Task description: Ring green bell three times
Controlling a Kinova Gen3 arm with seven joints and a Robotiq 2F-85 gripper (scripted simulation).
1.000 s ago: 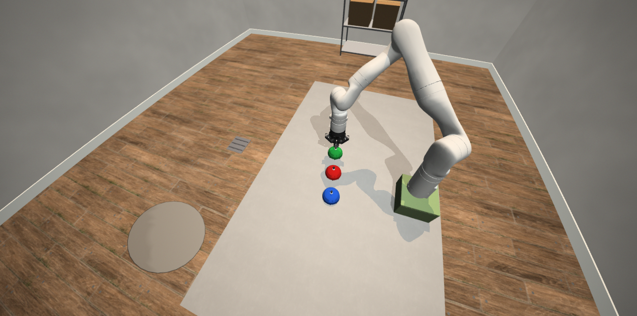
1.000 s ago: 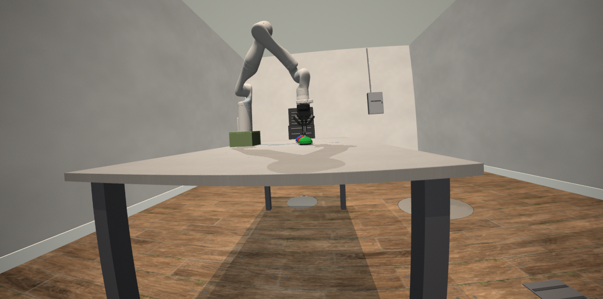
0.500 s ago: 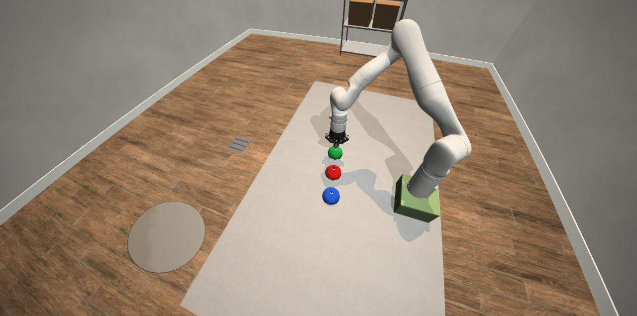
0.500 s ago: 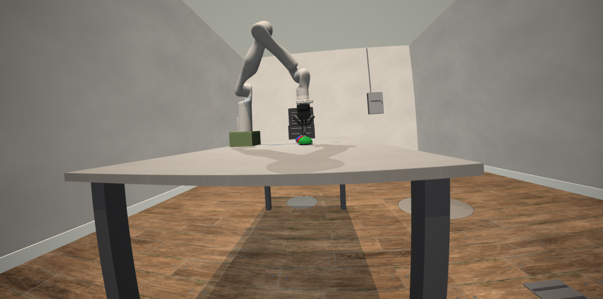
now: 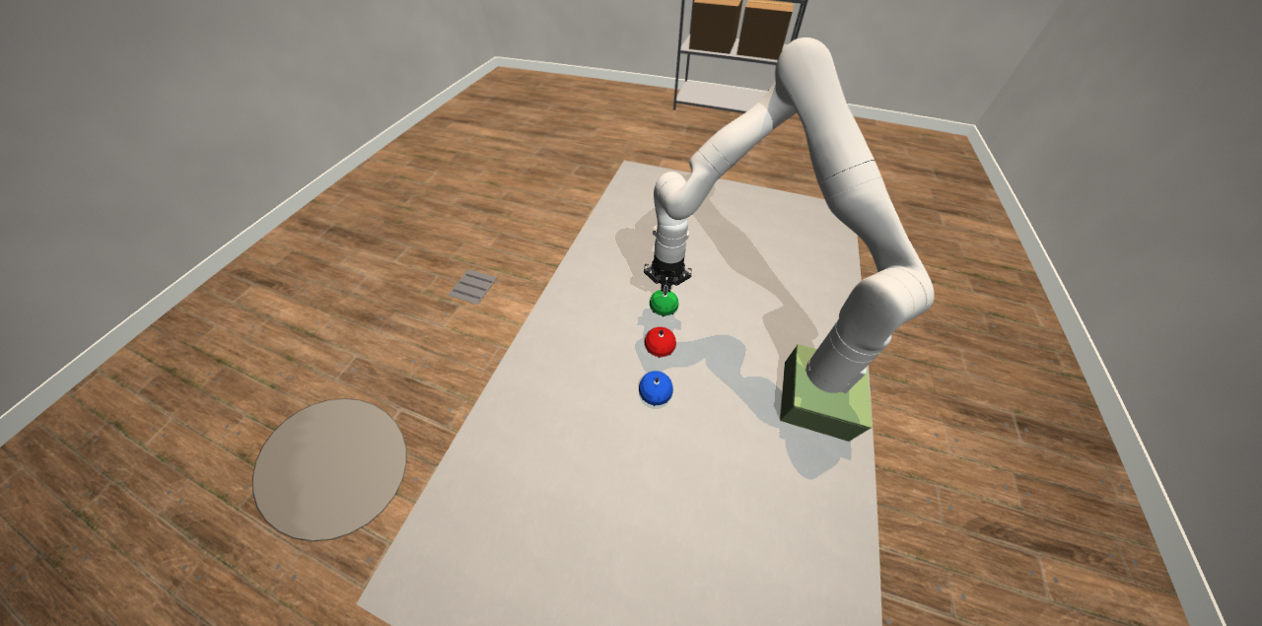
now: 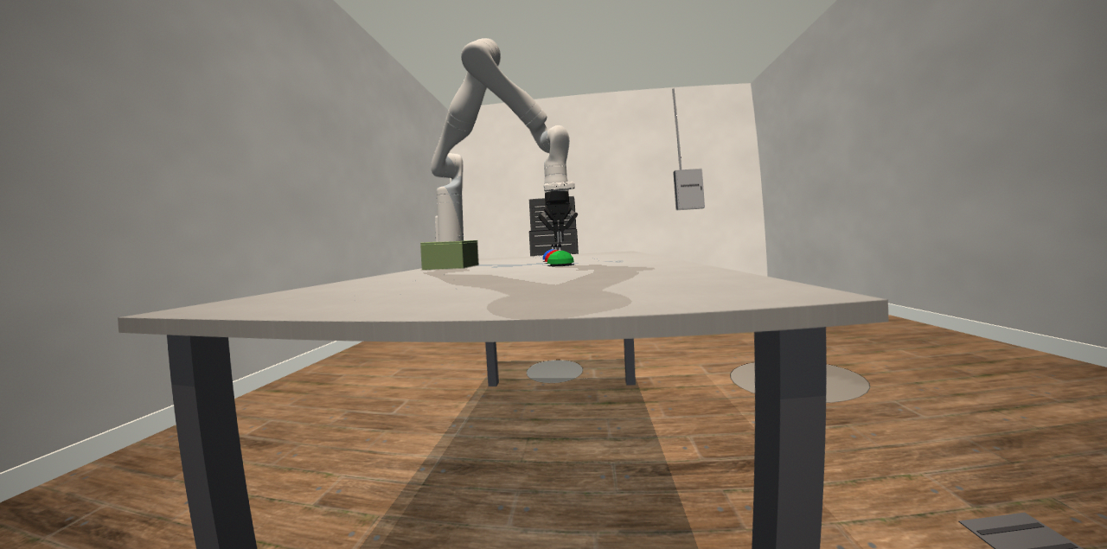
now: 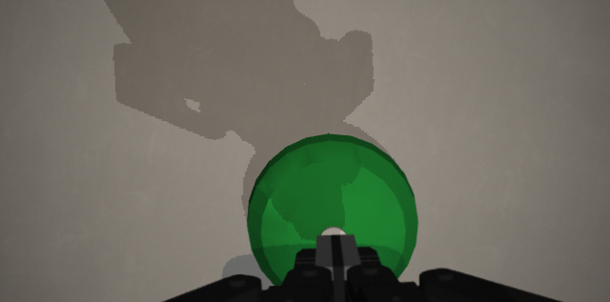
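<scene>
Right now my hand is 50 mm above the green bell. Also, from my hand: red bell 120 mm to the left, 50 mm below, 40 mm behind; then blue bell 240 mm to the left, 80 mm behind, 50 mm below.
</scene>
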